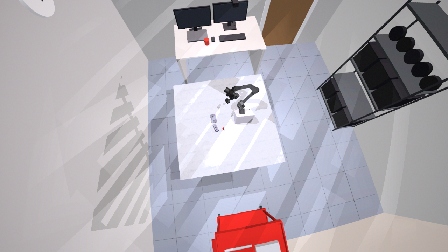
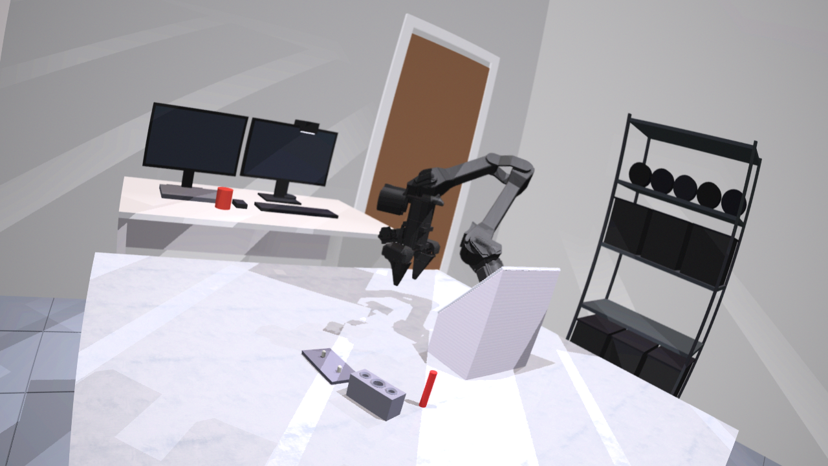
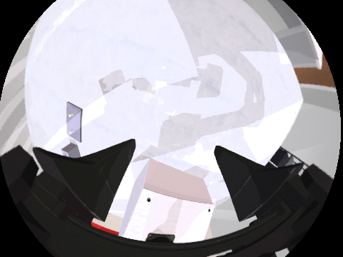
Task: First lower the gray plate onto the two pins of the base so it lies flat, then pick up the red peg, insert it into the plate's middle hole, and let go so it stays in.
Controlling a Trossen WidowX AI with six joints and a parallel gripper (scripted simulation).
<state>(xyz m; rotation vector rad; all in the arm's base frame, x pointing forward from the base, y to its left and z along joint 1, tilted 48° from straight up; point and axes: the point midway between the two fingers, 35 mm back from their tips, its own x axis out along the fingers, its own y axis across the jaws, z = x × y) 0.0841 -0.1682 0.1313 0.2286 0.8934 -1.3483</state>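
Now: gripper tip 25 cm short of the gray plate, 30 cm to the right of it and 9 cm above it. The rest, counted from my gripper tip: red peg 16 cm ahead, 33 cm to the left, 8 cm below.
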